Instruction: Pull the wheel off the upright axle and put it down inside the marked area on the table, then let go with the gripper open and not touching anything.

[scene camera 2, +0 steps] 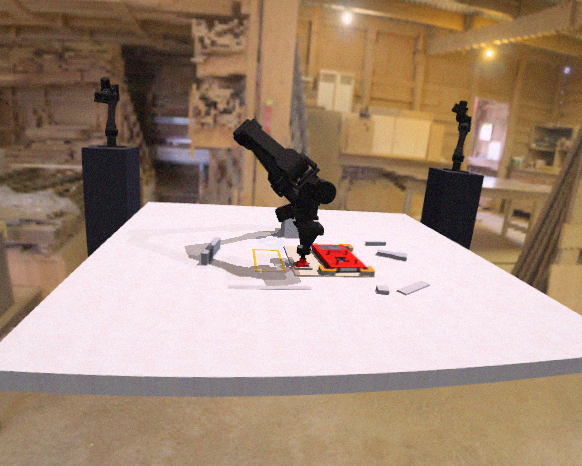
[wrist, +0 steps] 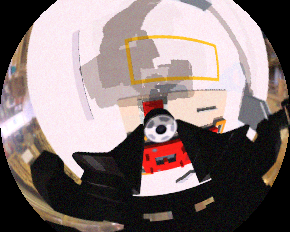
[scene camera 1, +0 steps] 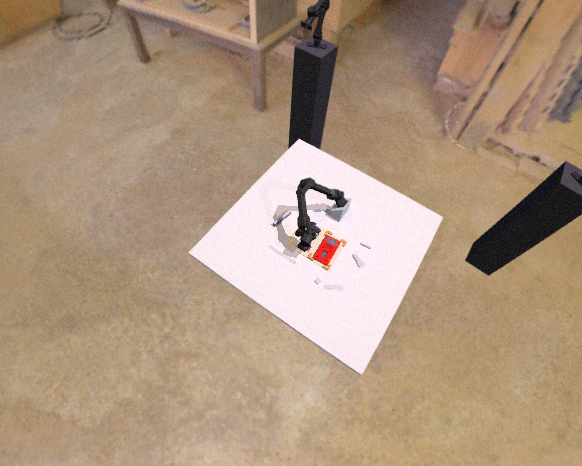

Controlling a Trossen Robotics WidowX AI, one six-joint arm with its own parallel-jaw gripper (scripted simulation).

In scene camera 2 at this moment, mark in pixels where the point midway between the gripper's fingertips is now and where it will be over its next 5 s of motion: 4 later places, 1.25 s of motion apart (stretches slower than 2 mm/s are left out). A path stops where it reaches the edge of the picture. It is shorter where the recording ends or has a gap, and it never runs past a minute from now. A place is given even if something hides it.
The gripper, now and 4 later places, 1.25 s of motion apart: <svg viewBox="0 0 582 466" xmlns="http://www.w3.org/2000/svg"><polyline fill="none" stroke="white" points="303,250 304,245 282,227 267,255 280,216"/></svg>
